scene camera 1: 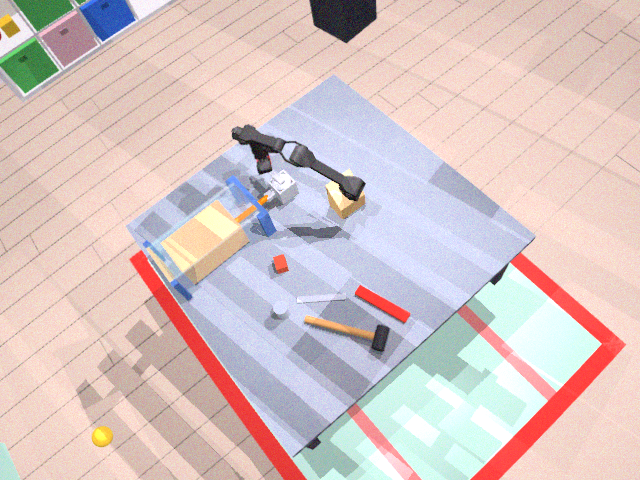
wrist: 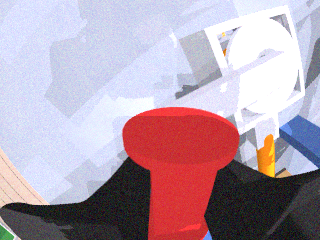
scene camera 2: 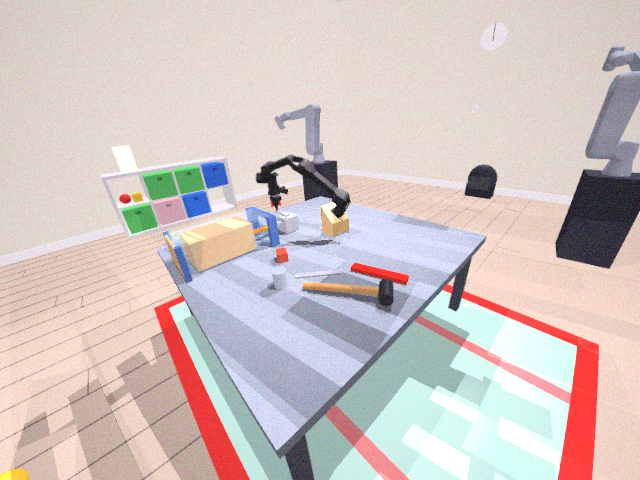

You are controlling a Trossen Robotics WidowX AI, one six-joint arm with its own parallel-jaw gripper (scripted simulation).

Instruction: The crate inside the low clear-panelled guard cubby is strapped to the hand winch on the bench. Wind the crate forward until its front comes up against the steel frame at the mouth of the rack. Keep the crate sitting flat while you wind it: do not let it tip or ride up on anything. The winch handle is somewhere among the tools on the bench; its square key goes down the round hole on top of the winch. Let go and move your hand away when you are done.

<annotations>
hammer: scene camera 1; scene camera 2; not seen in the wrist view (out of frame)
same spot on hammer: (scene camera 1: pixel 379 337) = (scene camera 2: pixel 385 287)
</annotations>
